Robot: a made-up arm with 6 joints.
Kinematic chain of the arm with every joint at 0, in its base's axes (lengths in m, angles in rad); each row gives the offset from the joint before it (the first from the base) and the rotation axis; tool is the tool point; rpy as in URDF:
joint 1: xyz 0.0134 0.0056 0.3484 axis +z
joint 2: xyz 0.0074 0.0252 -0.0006 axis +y
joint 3: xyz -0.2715 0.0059 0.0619 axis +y
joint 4: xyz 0.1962 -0.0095 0.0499 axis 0.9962 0 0.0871
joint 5: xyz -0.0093 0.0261 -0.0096 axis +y
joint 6: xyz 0.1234 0.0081 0.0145 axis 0.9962 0 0.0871
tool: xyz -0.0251 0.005 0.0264 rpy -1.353 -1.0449 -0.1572
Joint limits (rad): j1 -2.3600..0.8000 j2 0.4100..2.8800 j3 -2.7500..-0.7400 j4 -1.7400..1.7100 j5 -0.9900..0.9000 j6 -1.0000..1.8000
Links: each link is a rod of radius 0.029 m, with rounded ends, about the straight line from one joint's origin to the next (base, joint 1, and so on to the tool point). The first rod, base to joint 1, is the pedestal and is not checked.
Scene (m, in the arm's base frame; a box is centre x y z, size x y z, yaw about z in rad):
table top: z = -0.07
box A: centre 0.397 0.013 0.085 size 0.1 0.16 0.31 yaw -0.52
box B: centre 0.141 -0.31 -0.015 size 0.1 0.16 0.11 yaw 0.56
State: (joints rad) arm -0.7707 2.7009 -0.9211 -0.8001 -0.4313 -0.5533
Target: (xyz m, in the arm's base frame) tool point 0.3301 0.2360 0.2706
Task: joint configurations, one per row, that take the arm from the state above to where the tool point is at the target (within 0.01 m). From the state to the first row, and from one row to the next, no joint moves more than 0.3 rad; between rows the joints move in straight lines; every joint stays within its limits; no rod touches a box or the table.
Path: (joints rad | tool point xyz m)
1: -1.0323 2.5054 -0.9857 -0.8654 -0.5710 -0.3327 | 0.2790 -0.2312 0.2081
2: -1.2938 2.3098 -1.0503 -0.9307 -0.7106 -0.1121 | 0.2238 -0.3245 0.2983
3: -1.5554 2.1143 -1.1148 -0.9960 -0.8503 0.1085 | 0.1352 -0.3756 0.3956
4: -1.8169 1.9187 -1.1794 -1.0613 -0.9900 0.3291 | 0.0393 -0.3757 0.4911
5: -1.5368 1.9186 -1.1570 -0.9608 -0.9870 0.2492 | 0.1427 -0.3566 0.4925
6: -1.2566 1.9185 -1.1346 -0.8604 -0.9841 0.1693 | 0.2370 -0.3101 0.4936
7: -0.9764 1.9183 -1.1123 -0.7599 -0.9811 0.0894 | 0.3154 -0.2399 0.4944
8: -0.6962 1.9182 -1.0899 -0.6595 -0.9782 0.0095 | 0.3721 -0.1513 0.4947
9: -0.4160 1.9181 -1.0675 -0.5590 -0.9752 -0.0703 | 0.4031 -0.0508 0.4945
10: -0.1358 1.9179 -1.0451 -0.4586 -0.9722 -0.1502 | 0.4062 0.0544 0.4938
11: 0.1444 1.9178 -1.0227 -0.3582 -0.9693 -0.2301 | 0.3813 0.1567 0.4926
12: 0.2427 2.1418 -1.0426 -0.5796 -0.8120 -0.3881 | 0.3729 0.2072 0.3803
13: 0.3409 2.3658 -1.0624 -0.8011 -0.6547 -0.5461 | 0.3301 0.2360 0.2706

